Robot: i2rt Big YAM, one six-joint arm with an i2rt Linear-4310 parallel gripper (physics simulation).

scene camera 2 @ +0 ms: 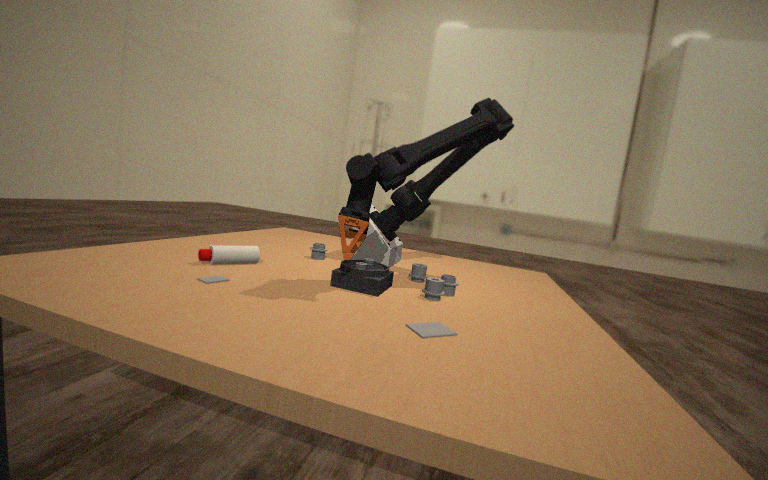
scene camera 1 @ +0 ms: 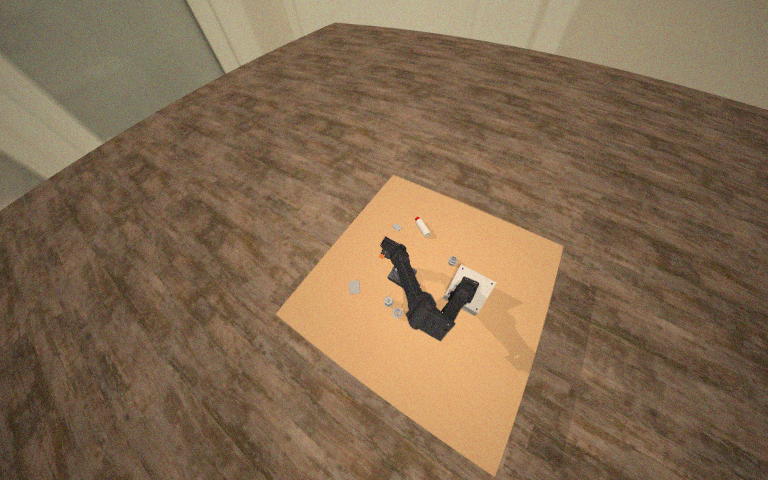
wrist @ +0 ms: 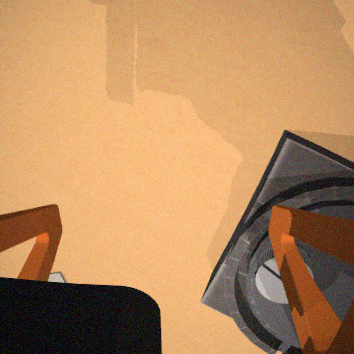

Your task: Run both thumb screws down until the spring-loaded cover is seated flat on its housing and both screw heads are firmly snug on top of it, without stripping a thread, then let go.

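Frame: origin at the arm's base, x right, y ahead, z up, level; centimetres.
Seen in the pictures: gripper, fingertip midpoint: (scene camera 2: 346, 256) (scene camera 1: 389, 259) (wrist: 164, 218); arm's base at its link origin: (scene camera 2: 381, 227) (scene camera 1: 466, 289).
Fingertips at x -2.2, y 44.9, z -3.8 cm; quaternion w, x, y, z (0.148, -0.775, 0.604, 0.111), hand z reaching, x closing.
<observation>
Offsets run from my fingertips to a thing's top centre. "*": to the spot under its first point. Level surfaces: height alone.
The dark square housing {dx -2.4, dy -9.6, dz -3.2 cm} (scene camera 1: 394, 277) (scene camera 2: 362, 281) (wrist: 280, 167) stands on the tan board, with the round dark cover {dx -2.6, dy -12.8, dz -2.2 cm} (scene camera 2: 370, 264) on top. In the wrist view both are cut off at the right. One thumb screw's pale, slotted head {* dx -2.8, dy -5.8, dz -2.3 cm} (wrist: 267, 286) shows inside the cover's ring, partly behind my right finger. The second screw head cannot be made out. I cannot tell whether the cover lies flat. My gripper (scene camera 2: 347, 258) (wrist: 164, 218) is open and empty above the housing and its side. In the wrist view the right finger overlaps the cover, and the left finger is over the board.
A white cylinder with a red end {dx +34.3, dy -5.5, dz -3.8 cm} (scene camera 1: 423, 228) (scene camera 2: 234, 254) lies on the tan board {dz -8.8 cm} (scene camera 1: 453, 390) (scene camera 2: 283, 350). Several grey flanged cylinders stand around, one {dx +19.8, dy -32.6, dz -3.9 cm} (scene camera 1: 452, 260) (scene camera 2: 318, 251) apart. Two flat grey squares, one {dx -22.1, dy +11.8, dz -8.5 cm} (scene camera 1: 354, 287) (scene camera 2: 431, 330) larger, lie on it. The arm's white base plate (scene camera 1: 482, 287) is nearby.
</observation>
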